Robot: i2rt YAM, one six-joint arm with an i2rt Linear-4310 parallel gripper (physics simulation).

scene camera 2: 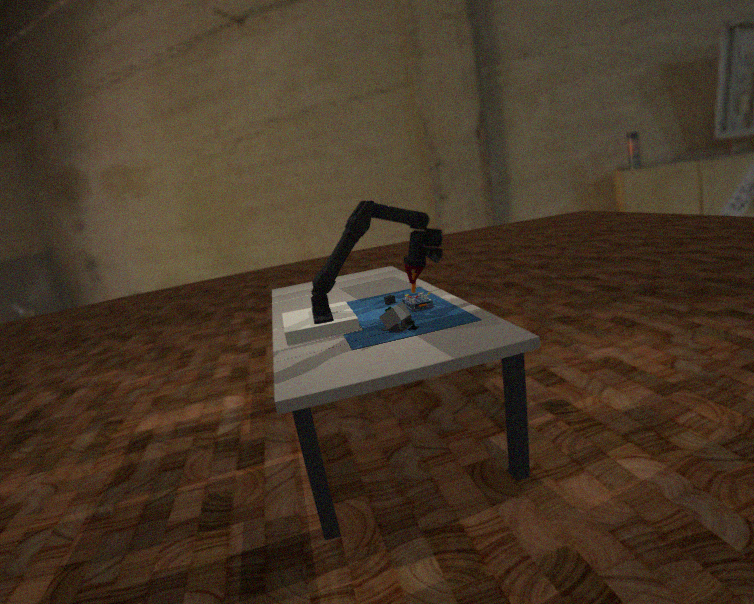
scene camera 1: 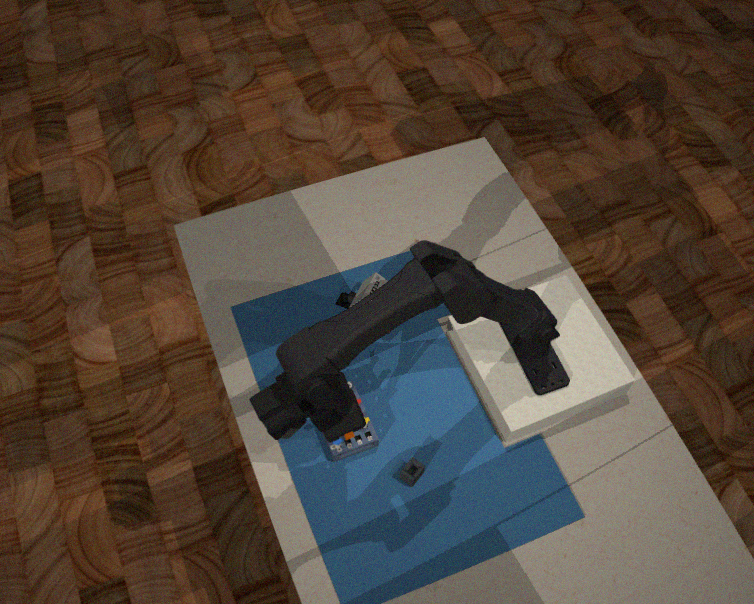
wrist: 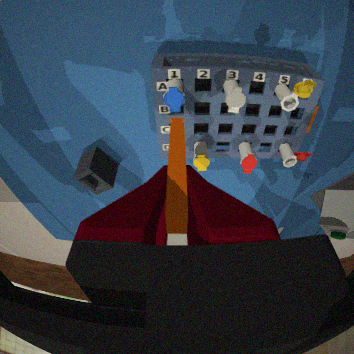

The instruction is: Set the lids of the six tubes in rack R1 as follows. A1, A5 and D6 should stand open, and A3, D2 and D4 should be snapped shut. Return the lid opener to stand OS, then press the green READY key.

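Seen in the pictures: gripper, between the fingertips: (scene camera 2: 411,283) (scene camera 1: 350,426) (wrist: 176,174); arm's base, origin of its link: (scene camera 2: 322,315) (scene camera 1: 531,347).
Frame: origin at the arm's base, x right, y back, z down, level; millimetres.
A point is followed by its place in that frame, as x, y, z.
The grey rack R1 (wrist: 214,119) {-34, -376, 16} (scene camera 1: 352,444) {-72, -379, 16} (scene camera 2: 418,300) {8, -379, 16} stands on the blue mat (wrist: 88,88) {-141, -387, 46}. In the wrist view, the A1 tube (wrist: 174,97) {-65, -405, -3} has a blue lid shut, the A3 tube (wrist: 234,97) {-28, -408, -3} a white lid shut, and the A5 tube (wrist: 289,102) {15, -406, 4} is open with its yellow lid (wrist: 304,88) {14, -425, -9} flipped back. The D2 tube (wrist: 201,161) {-43, -349, -3} with a yellow lid and the D4 tube (wrist: 248,162) {-5, -351, -4} with a red lid are shut. The D6 tube (wrist: 289,160) {37, -348, 3} is open, its red lid (wrist: 303,154) {37, -369, -9} aside. My gripper (wrist: 176,174) {-62, -379, -41} (scene camera 2: 412,277) {-62, -379, -41} is shut on the orange lid opener (wrist: 176,147) {-63, -393, -34}. The opener's tip ends just below the A1 lid.
The dark cube stand OS (wrist: 96,169) {-143, -309, 19} (scene camera 1: 412,472) {-147, -293, 40} (scene camera 2: 389,297) {-130, -291, 15} sits on the mat left of the rack. The grey key box (wrist: 337,207) {163, -259, 7} (scene camera 1: 372,285) {206, -247, -35} (scene camera 2: 396,318) {238, -238, 1} with the green READY key (wrist: 338,234) {172, -234, -24} is at the right. The arm's base stands on a white block (scene camera 1: 584,360) {-61, 84, -3}.
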